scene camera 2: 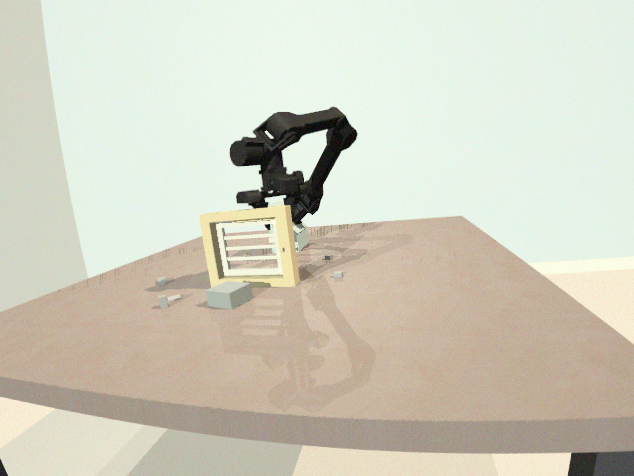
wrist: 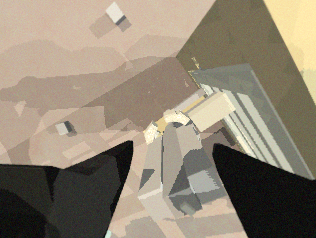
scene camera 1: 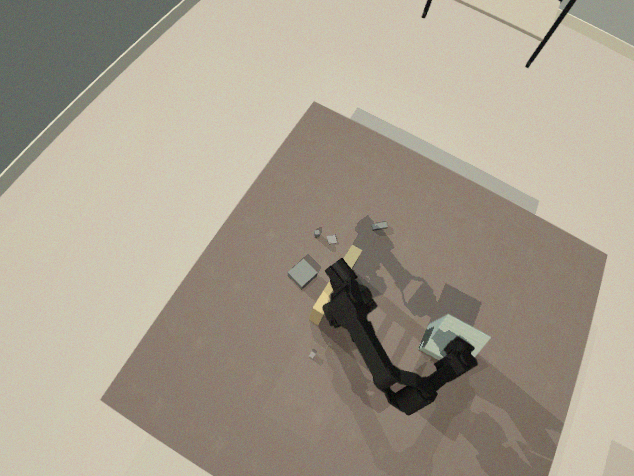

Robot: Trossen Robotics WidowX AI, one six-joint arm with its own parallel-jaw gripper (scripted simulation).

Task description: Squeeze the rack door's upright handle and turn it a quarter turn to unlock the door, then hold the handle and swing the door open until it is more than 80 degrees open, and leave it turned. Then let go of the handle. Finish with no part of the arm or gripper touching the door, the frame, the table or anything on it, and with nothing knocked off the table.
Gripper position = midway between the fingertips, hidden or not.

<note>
My gripper (scene camera 2: 279,227) is open and holds nothing. Also in view: a grey block (scene camera 2: 228,295).
My gripper also shows in the wrist view (wrist: 172,147).
</note>
